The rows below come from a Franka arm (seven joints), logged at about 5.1 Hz.
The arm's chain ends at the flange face. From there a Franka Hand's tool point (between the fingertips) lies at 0.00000 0.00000 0.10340 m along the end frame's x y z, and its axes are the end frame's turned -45 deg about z.
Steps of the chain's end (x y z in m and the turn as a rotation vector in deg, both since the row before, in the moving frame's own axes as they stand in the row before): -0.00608 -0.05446 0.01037 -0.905 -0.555 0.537; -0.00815 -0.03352 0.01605 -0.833 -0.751 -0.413; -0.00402 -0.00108 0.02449 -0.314 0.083 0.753; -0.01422 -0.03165 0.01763 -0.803 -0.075 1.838
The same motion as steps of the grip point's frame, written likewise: 0.03234 -0.04237 0.01035 -0.247 -1.032 0.537; 0.01592 -0.02935 0.01603 -0.058 -1.120 -0.413; -0.00238 -0.00310 0.02449 -0.281 -0.163 0.753; 0.01119 -0.03152 0.01762 -0.515 -0.621 1.838
